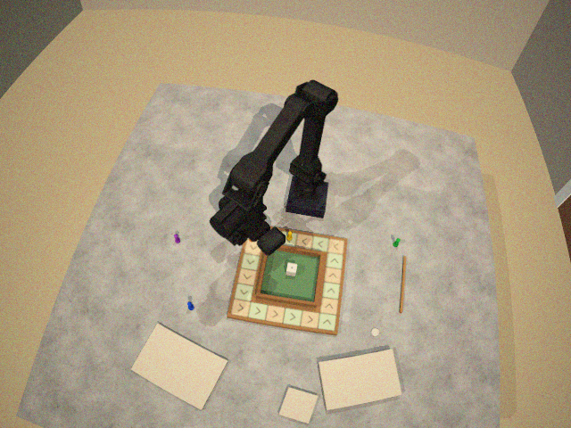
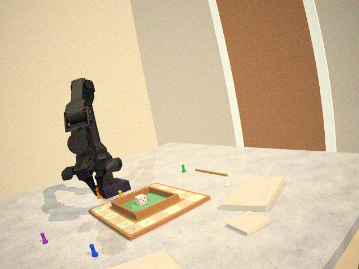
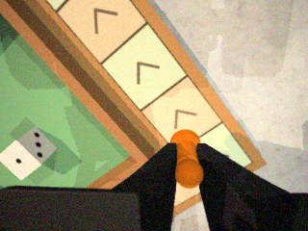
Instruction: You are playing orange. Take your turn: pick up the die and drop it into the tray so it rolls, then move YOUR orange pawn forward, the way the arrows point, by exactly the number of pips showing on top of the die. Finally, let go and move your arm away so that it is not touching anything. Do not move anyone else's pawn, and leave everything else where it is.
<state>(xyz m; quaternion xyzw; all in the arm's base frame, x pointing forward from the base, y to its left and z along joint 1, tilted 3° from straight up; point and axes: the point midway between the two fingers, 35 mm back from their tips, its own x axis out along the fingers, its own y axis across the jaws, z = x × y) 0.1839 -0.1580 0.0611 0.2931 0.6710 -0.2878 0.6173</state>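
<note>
The white die is 10 cm to the left of my gripper tip, 7 cm ahead of it and 5 cm below it. The rest, counted from my gripper tip: orange pawn (1 cm above); then green tray (10 cm to the left, 8 cm ahead, 7 cm below); then yellow pawn (10 cm to the left, 5 cm below, 3 cm behind).
</note>
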